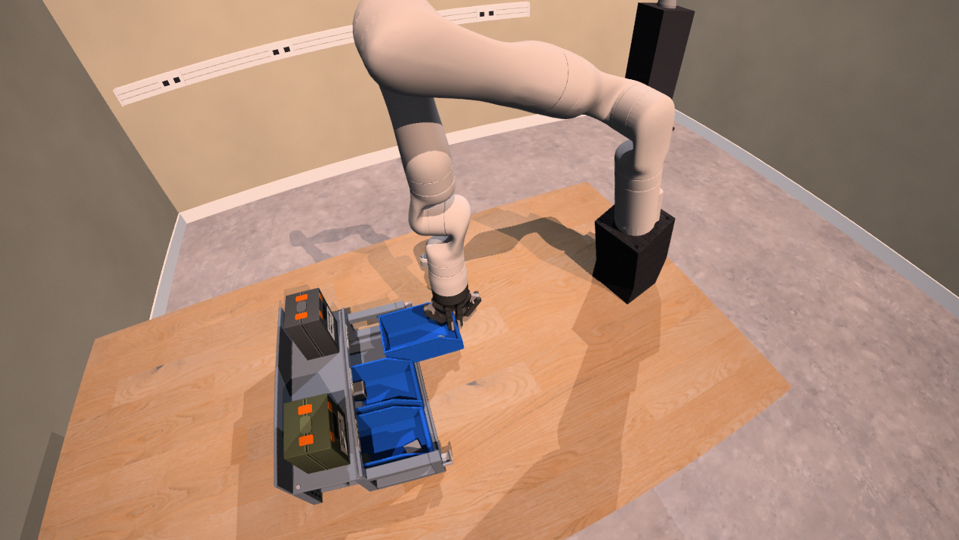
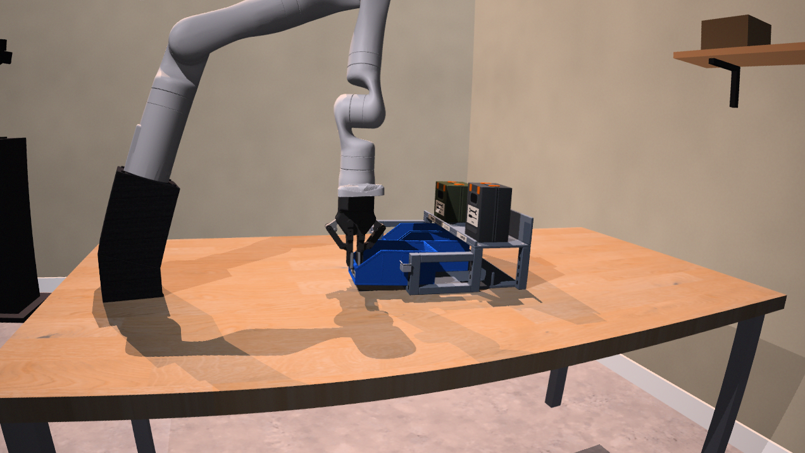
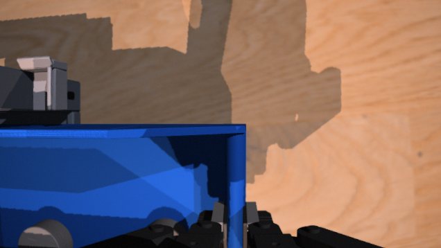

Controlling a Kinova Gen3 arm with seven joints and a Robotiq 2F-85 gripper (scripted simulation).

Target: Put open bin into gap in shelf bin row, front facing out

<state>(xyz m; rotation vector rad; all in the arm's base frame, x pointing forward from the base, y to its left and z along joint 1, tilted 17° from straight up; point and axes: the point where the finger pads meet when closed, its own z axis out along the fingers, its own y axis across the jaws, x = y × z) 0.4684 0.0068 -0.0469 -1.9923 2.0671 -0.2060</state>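
Right now the grey round part is 40 mm ahead of my hand, 30 mm below it and 20 mm to the left of it. Round my hand: grey shelf 230 mm ahead, 110 mm to the left, 10 mm above; then black case 290 mm ahead, 110 mm above, 10 mm to the right; then green case 300 mm ahead, 220 mm to the left, 90 mm above.
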